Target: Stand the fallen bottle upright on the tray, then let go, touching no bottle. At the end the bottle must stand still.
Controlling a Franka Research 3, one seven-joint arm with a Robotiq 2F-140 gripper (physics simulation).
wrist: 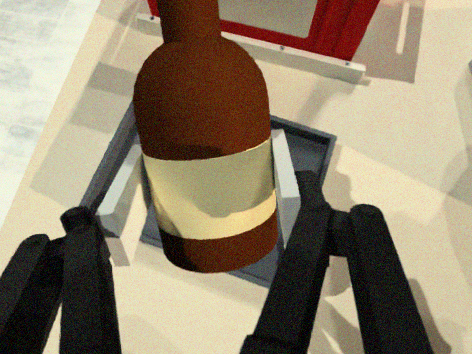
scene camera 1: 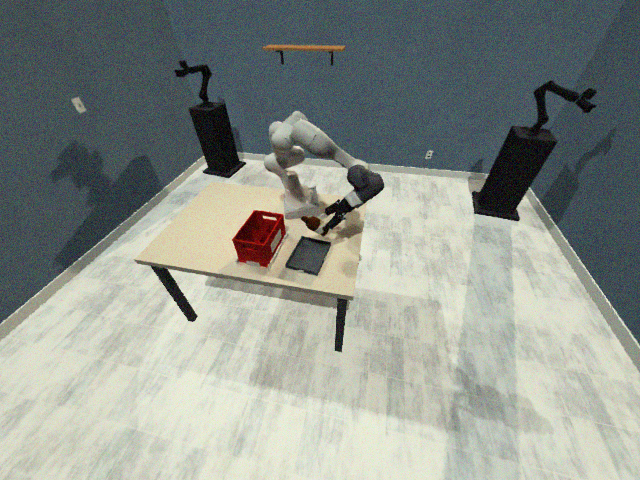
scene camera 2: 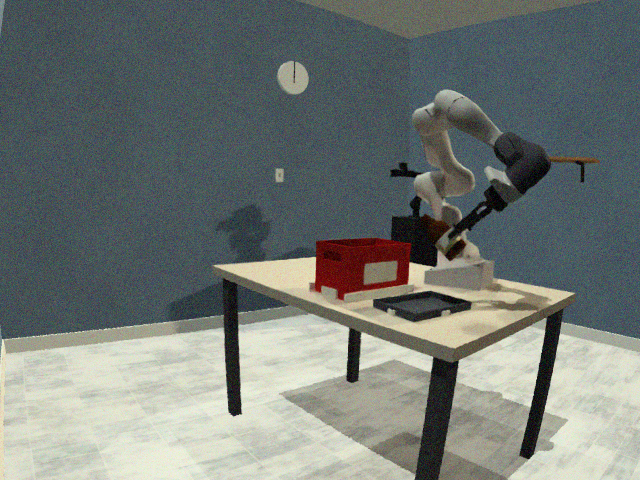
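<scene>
The brown bottle [scene camera 1: 311, 222] [scene camera 2: 435, 227] [wrist: 202, 100] with a cream label is held in the air, tilted, with its neck pointing up and toward the crate side and its base lower, in scene camera 2's view. My gripper [scene camera 1: 324, 230] [scene camera 2: 452, 239] [wrist: 210, 159] is shut on the bottle at its label, one pale pad on each side. The dark grey tray [scene camera 1: 308, 255] [scene camera 2: 421, 305] [wrist: 306, 150] lies on the table; the bottle is above table height, on the arm-base side of the tray. In the wrist view the bottle hides much of the tray.
A red crate [scene camera 1: 258, 238] [scene camera 2: 356, 266] [wrist: 342, 30] stands beside the tray, with pale strips along its foot. The arm's base [scene camera 1: 302, 206] [scene camera 2: 457, 276] stands at the back of the table [scene camera 1: 196, 227] [scene camera 2: 279, 268].
</scene>
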